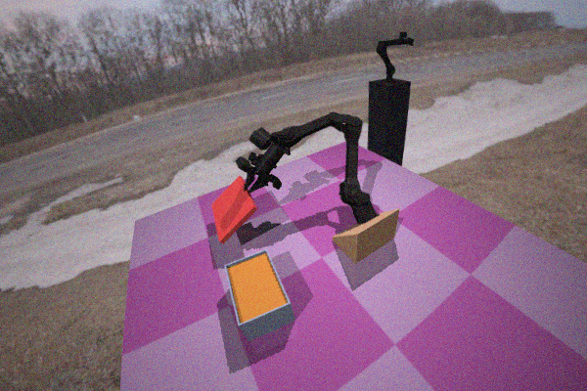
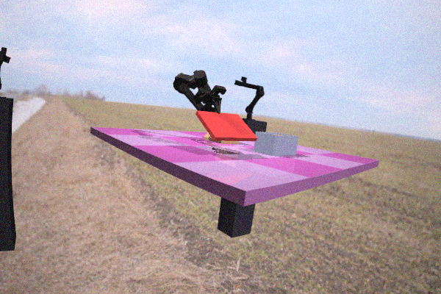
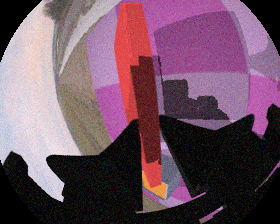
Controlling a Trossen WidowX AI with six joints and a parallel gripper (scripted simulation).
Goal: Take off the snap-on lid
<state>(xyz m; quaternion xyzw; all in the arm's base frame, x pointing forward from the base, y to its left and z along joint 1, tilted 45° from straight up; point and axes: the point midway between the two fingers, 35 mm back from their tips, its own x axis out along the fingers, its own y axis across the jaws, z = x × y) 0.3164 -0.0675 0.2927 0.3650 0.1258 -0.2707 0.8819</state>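
Right now the red lid is 7 cm ahead of my gripper tip and 4 cm below it. Also, from my gripper tip: grey storage box 34 cm to the left, 11 cm below, 7 cm ahead.
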